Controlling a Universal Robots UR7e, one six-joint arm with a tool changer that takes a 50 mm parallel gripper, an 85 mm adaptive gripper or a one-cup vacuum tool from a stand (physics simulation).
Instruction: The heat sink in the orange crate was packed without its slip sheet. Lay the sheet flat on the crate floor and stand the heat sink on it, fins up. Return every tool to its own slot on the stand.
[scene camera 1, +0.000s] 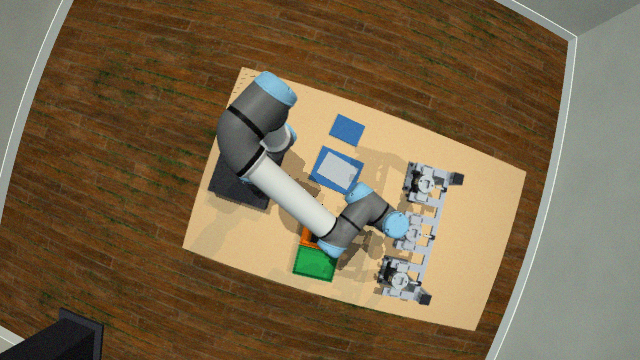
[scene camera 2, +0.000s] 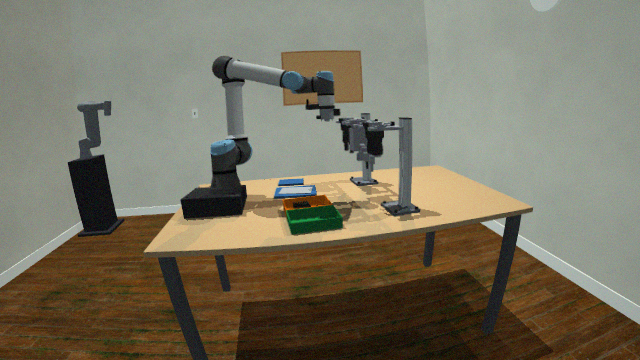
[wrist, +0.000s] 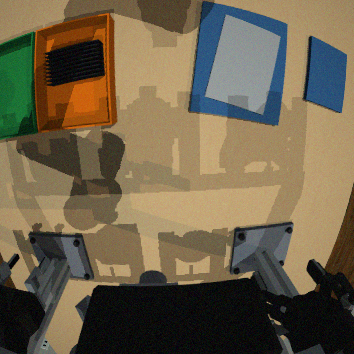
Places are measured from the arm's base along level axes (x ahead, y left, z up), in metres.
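Where they show: end effector, tool point: (scene camera 2: 326, 119); arm's base, origin of the base link: (scene camera 2: 226, 190).
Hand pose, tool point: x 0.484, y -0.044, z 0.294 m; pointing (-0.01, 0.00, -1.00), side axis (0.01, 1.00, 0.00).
Observation:
Things, the pixels of their top centre, and the offset from my tool point.
- grey tool, middle of its top: (scene camera 1: 413, 236) (scene camera 2: 359, 118) 0.142 m ahead, 0.037 m right, 0.003 m down
- pale grey slip sheet, middle of its top: (wrist: 245, 62) (scene camera 1: 337, 170) (scene camera 2: 296, 190) 0.142 m back, 0.144 m left, 0.355 m down
- black heat sink, middle of its top: (wrist: 70, 61) (scene camera 2: 302, 204) 0.156 m back, 0.149 m right, 0.334 m down
- orange crate, middle of its top: (wrist: 68, 71) (scene camera 2: 306, 201) (scene camera 1: 323, 234) 0.137 m back, 0.149 m right, 0.324 m down
- green crate, middle of its top: (wrist: 3, 88) (scene camera 2: 313, 213) (scene camera 1: 315, 264) 0.137 m back, 0.291 m right, 0.324 m down
- smaller blue plate, middle of its top: (wrist: 328, 74) (scene camera 1: 347, 129) (scene camera 2: 290, 181) 0.144 m back, 0.338 m left, 0.357 m down
The arm's wrist ends in a bare tool changer (scene camera 2: 326, 116) beside the stand's middle slot, with no gripper on it. Two dark grippers (scene camera 1: 422, 182) (scene camera 1: 398, 279) hang in the outer slots of the tool stand (scene camera 2: 405, 165); a grey tool (scene camera 1: 412, 233) hangs in the middle slot. The pale grey slip sheet (scene camera 1: 337, 170) (scene camera 2: 296, 190) (wrist: 243, 65) lies flat, slightly turned, on a blue plate (scene camera 1: 352, 161) (wrist: 206, 50). The black heat sink (scene camera 2: 301, 204) (wrist: 75, 62) sits in the orange crate (scene camera 1: 303, 237) (wrist: 112, 70), toward one end; its ribbed fins show. The arm hides much of the crate in scene camera 1.
A green crate (scene camera 1: 315, 263) (scene camera 2: 315, 222) (wrist: 15, 85) stands against the orange one. A smaller blue plate (scene camera 1: 347, 130) (scene camera 2: 291, 182) (wrist: 326, 75) lies beyond the sheet's plate. The stand's feet (wrist: 62, 255) (wrist: 245, 250) are bolted to the table. A black body fills the lower wrist view.

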